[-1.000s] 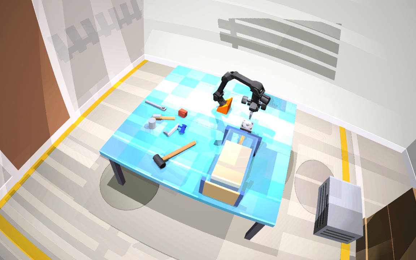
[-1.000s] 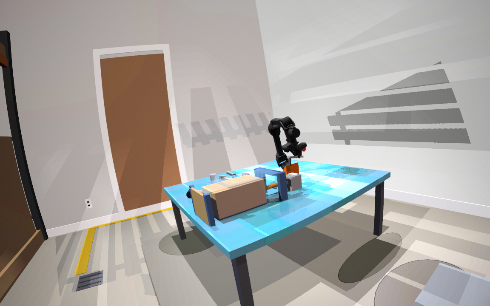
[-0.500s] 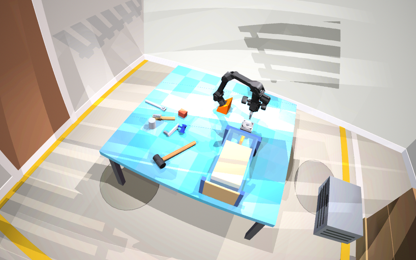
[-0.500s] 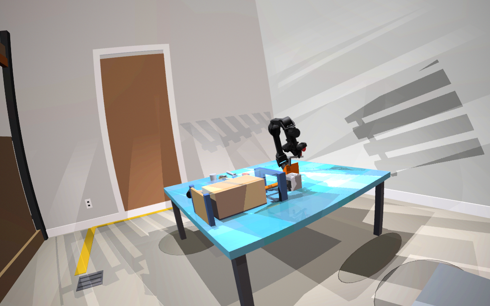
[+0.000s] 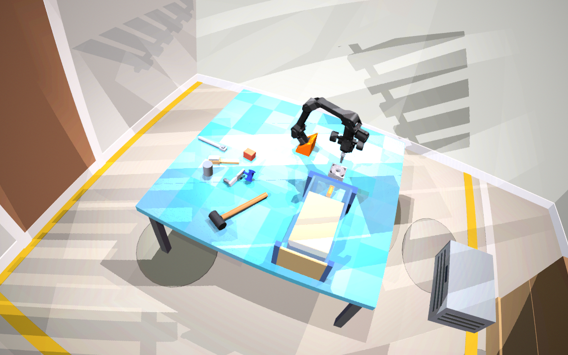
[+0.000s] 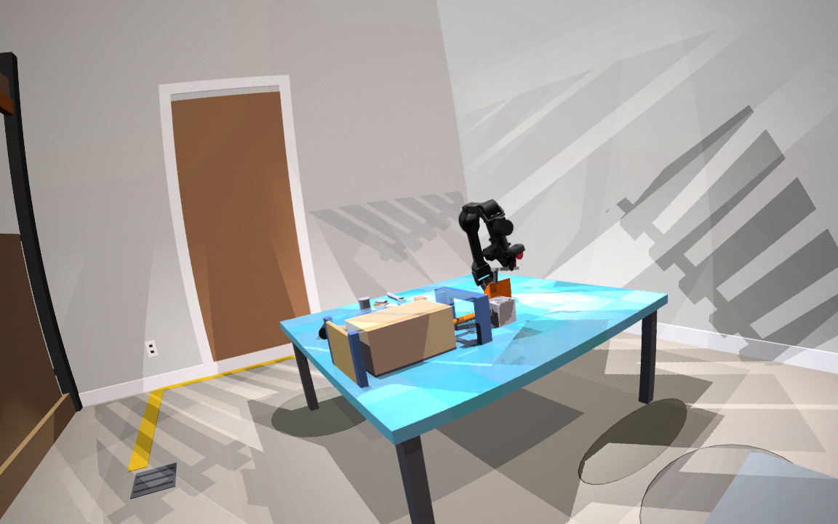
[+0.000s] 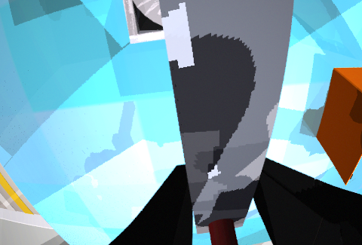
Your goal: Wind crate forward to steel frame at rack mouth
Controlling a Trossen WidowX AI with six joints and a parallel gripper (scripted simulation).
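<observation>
Now: the winch handle 20 mm above my gripper tip and 10 mm ahead of it. From my gripper tip the other things lie so: clear-panelled cubby: 480 mm ahead, 70 mm below, 20 mm to the right; then red knob: 40 mm above, 30 mm behind; then grey winch: 150 mm below, 60 mm ahead, 10 mm to the right.
</observation>
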